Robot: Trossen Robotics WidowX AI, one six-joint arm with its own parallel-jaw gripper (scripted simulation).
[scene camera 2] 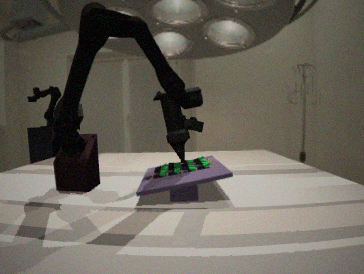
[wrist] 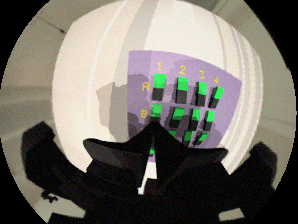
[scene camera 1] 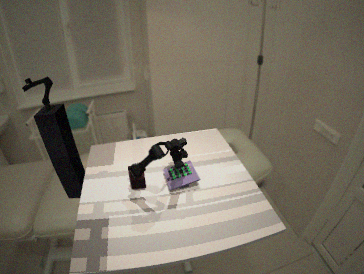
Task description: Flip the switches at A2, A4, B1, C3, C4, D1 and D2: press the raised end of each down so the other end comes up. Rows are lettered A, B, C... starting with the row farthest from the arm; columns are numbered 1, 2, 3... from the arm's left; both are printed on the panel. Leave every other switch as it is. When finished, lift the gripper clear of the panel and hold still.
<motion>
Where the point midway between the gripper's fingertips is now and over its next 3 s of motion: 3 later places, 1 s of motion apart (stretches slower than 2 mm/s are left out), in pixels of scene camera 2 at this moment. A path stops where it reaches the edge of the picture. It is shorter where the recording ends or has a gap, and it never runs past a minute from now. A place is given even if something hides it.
My gripper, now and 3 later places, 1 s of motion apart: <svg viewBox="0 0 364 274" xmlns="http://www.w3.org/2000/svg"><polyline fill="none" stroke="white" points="183,160 182,155 169,159 170,167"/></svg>
</motion>
